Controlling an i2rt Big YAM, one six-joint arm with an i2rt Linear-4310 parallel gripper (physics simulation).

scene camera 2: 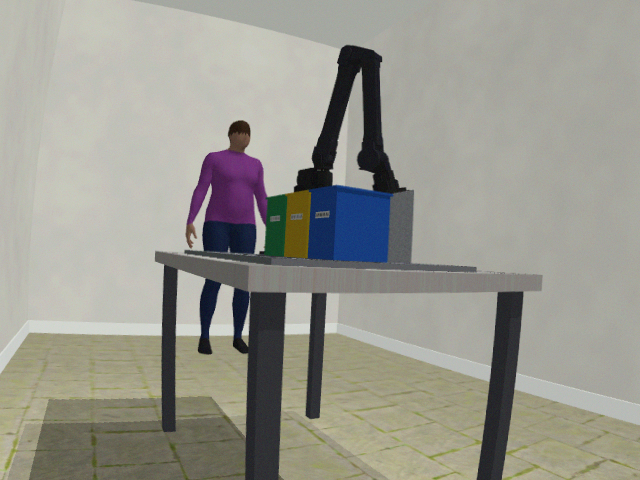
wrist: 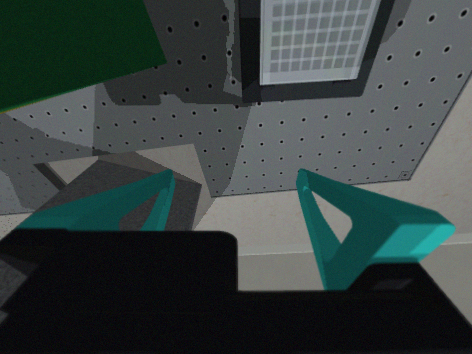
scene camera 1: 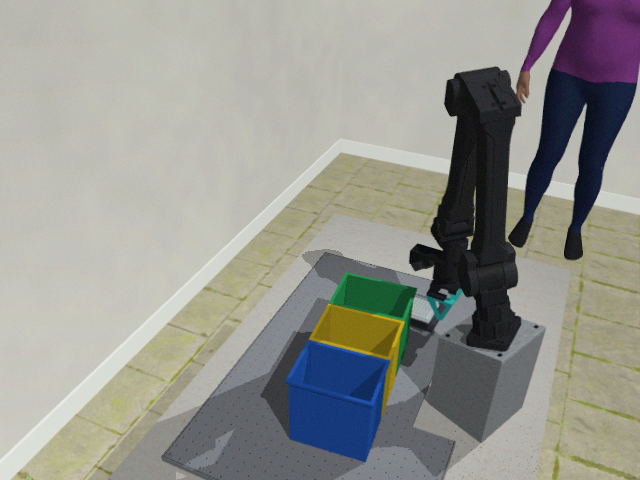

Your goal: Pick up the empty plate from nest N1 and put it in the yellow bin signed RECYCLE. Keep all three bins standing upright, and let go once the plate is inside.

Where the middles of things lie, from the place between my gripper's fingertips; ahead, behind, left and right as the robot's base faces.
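Labels:
I find the green bin point(scene camera 1: 361, 293) 10 mm below my hand, 140 mm ahead of it and 140 mm to the left of it. Counting from my hand again, the yellow bin point(scene camera 1: 379, 336) is 10 mm below, 120 mm ahead and 270 mm to the left, while the blue bin point(scene camera 1: 336, 395) is 10 mm below, 90 mm ahead and 400 mm to the left.

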